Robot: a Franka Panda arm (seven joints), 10 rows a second.
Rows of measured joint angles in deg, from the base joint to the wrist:
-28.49 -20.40 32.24 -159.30 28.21 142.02 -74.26
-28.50 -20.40 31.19 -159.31 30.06 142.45 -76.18
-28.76 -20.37 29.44 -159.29 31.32 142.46 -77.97
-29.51 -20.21 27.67 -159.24 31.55 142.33 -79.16
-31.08 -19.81 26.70 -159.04 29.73 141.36 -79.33
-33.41 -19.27 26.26 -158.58 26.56 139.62 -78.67
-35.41 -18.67 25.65 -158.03 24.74 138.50 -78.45
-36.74 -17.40 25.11 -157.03 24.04 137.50 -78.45
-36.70 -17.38 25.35 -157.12 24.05 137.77 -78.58
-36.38 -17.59 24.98 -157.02 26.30 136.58 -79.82
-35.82 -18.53 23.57 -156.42 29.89 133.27 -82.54
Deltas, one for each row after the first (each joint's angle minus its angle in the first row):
-0.01 0.00 -1.05 -0.01 1.85 0.43 -1.92
-0.27 0.03 -2.80 0.01 3.11 0.44 -3.71
-1.02 0.19 -4.57 0.06 3.34 0.31 -4.90
-2.59 0.59 -5.54 0.26 1.52 -0.66 -5.07
-4.92 1.13 -5.98 0.72 -1.65 -2.40 -4.41
-6.92 1.73 -6.59 1.27 -3.47 -3.52 -4.19
-8.25 3.00 -7.13 2.27 -4.17 -4.52 -4.19
-8.21 3.02 -6.89 2.18 -4.16 -4.25 -4.32
-7.89 2.81 -7.26 2.28 -1.91 -5.44 -5.56
-7.33 1.87 -8.67 2.88 1.68 -8.75 -8.28

